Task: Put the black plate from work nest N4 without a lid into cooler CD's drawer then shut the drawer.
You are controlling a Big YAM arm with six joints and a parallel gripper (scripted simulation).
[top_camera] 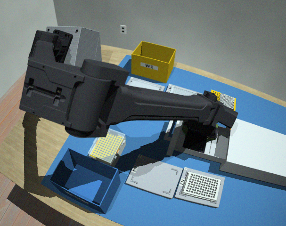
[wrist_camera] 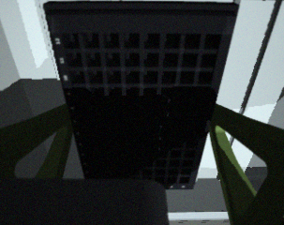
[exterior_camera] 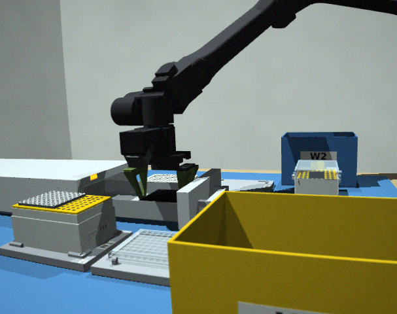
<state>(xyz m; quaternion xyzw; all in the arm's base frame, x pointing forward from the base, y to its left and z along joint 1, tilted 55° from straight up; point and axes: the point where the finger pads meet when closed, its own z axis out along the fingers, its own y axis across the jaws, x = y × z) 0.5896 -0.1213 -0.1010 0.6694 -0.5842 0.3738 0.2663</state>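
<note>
The black plate is right at my hand. From my hand the other things lie so: yellow-topped block 60 mm ahead, 180 mm to the left, 30 mm above; cooler CD 180 mm ahead, 10 mm above; cooler drawer 40 mm ahead.
</note>
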